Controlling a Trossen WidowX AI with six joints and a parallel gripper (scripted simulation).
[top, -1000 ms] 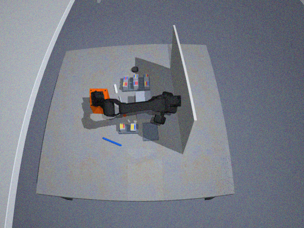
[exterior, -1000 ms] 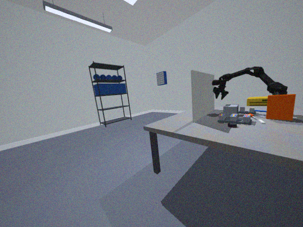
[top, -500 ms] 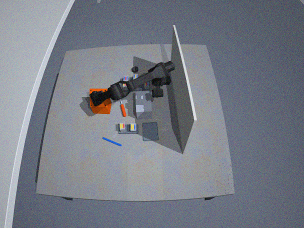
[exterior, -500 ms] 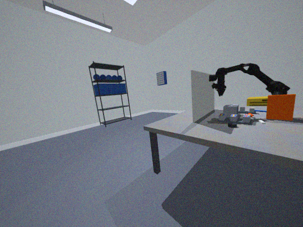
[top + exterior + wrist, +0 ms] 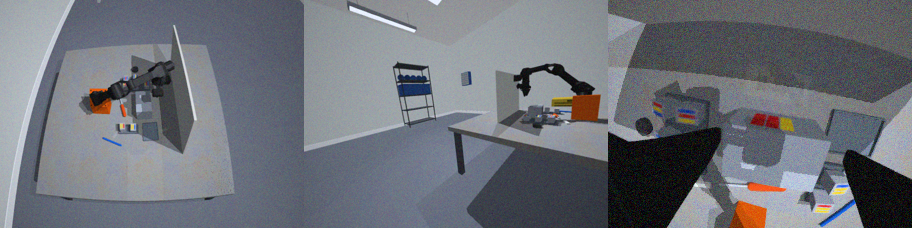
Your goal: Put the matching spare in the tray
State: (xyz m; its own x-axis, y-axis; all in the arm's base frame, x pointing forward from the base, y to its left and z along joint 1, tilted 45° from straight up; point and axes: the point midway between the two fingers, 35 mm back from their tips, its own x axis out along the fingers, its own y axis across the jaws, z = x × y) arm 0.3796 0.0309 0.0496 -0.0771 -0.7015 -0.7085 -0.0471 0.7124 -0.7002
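Now: the grey spare block 220 mm behind my gripper tip, 180 mm to the left of it and 160 mm below it. Also, from my gripper tip: tall grey panel: 140 mm ahead, 20 mm above, 10 mm to the left; then grey square tray: 200 mm below, 180 mm to the right, 40 mm behind; then white cable tie bundle: 290 mm behind, 200 mm below, 170 mm to the left.
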